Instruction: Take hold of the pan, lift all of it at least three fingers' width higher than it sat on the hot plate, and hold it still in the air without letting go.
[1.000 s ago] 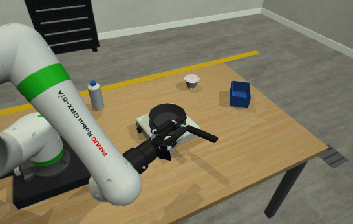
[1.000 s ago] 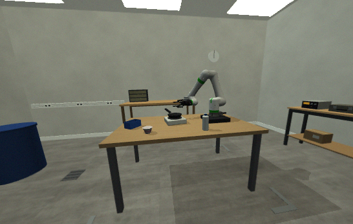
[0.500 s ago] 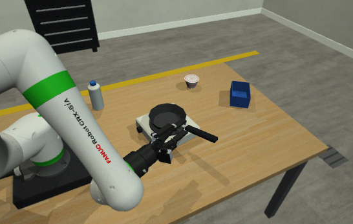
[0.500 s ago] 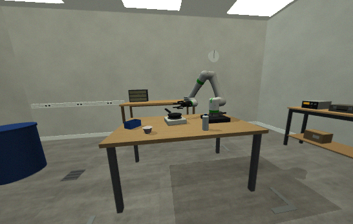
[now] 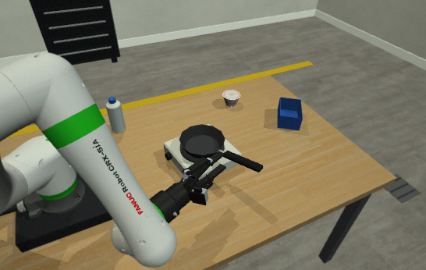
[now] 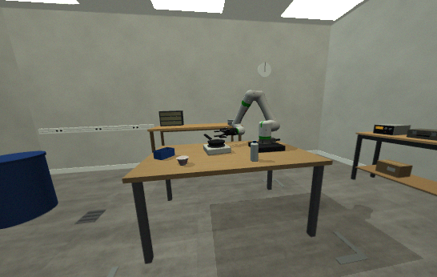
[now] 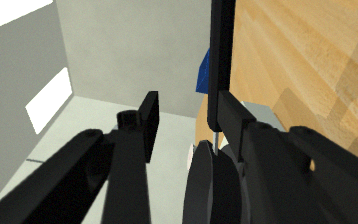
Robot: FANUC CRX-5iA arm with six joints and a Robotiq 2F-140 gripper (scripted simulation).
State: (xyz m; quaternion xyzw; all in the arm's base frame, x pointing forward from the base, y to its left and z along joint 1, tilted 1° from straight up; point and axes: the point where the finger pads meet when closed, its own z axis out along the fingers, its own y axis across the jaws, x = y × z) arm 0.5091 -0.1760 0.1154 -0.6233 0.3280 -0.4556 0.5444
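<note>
My gripper is now 5 cm short of the pan, 13 cm to the right of it and 6 cm above it. The rest, counted from my hand: white bottle 25 cm behind, 53 cm to the left, 8 cm below; then white hot plate 1 cm ahead, 19 cm to the left, 13 cm below; then cup 34 cm ahead, 50 cm to the left, 13 cm below.
</note>
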